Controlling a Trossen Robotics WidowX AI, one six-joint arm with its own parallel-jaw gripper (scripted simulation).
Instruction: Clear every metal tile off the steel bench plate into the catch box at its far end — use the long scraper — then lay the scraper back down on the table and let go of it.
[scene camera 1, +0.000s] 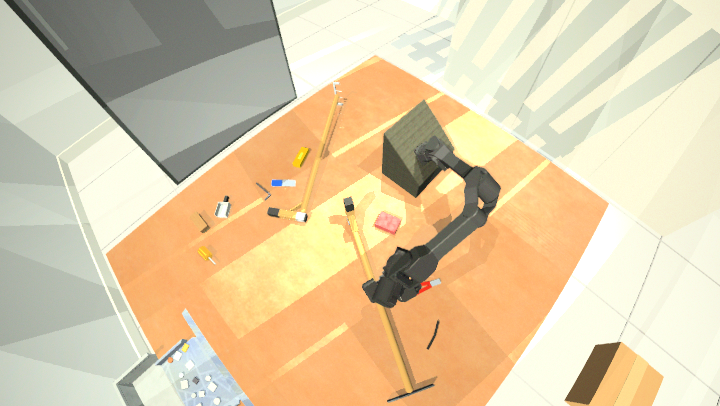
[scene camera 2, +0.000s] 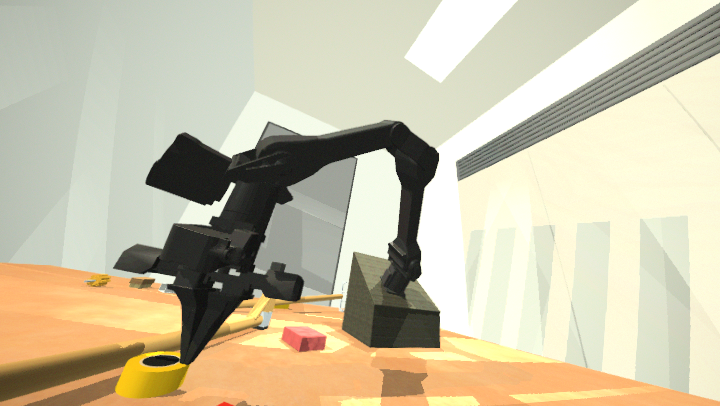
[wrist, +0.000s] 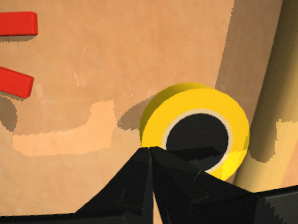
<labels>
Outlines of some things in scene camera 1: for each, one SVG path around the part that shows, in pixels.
A long scraper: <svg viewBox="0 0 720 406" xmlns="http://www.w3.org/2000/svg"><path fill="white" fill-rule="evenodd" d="M377 303L377 309L389 339L388 342L407 392L393 399L388 399L387 403L435 386L430 384L413 391L413 386L385 307ZM344 198L346 218L351 227L368 281L373 278L376 282L359 234L352 197Z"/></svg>
</labels>
